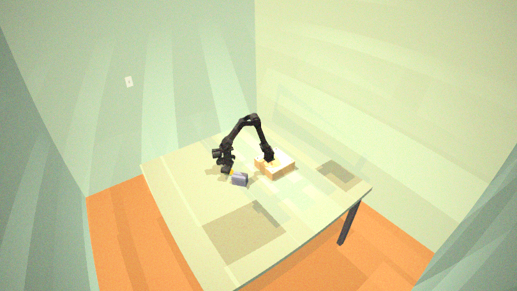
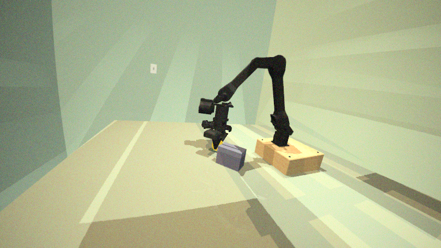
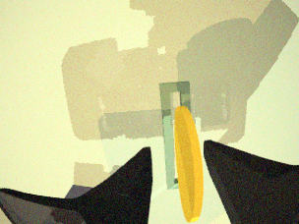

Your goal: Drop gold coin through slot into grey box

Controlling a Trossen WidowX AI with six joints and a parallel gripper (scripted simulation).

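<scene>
Right now my gripper tip is 10 mm below the gold coin.
</scene>
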